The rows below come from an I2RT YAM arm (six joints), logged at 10 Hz.
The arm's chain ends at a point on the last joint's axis. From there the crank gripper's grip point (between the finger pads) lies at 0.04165 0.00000 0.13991 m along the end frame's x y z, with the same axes.
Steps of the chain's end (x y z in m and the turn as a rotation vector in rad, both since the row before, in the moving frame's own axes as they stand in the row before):
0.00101, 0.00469, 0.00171, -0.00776, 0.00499, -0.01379
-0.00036, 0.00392, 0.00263, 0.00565, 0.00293, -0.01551
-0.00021, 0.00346, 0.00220, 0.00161, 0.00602, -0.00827
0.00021, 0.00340, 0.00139, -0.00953, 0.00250, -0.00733
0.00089, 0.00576, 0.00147, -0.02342, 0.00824, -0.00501
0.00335, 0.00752, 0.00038, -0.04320, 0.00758, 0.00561
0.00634, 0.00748, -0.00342, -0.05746, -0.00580, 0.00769
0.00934, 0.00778, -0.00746, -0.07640, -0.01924, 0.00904
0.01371, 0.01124, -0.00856, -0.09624, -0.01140, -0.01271
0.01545, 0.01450, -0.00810, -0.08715, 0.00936, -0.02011
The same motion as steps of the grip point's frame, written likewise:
0.00171, 0.00520, 0.00150, -0.00776, 0.00499, -0.01379
0.00004, 0.00248, 0.00250, 0.00565, 0.00293, -0.01551
0.00063, 0.00289, 0.00195, 0.00161, 0.00602, -0.00827
0.00056, 0.00443, 0.00128, -0.00953, 0.00250, -0.00733
0.00205, 0.00882, 0.00109, -0.02342, 0.00824, -0.00501
0.00439, 0.01379, -0.00008, -0.04320, 0.00758, 0.00561
0.00550, 0.01584, -0.00342, -0.05746, -0.00580, 0.00769
0.00659, 0.01885, -0.00711, -0.07640, -0.01924, 0.00904
0.01220, 0.02419, -0.00872, -0.09624, -0.01140, -0.01271
0.01687, 0.02581, -0.00899, -0.08715, 0.00936, -0.02011

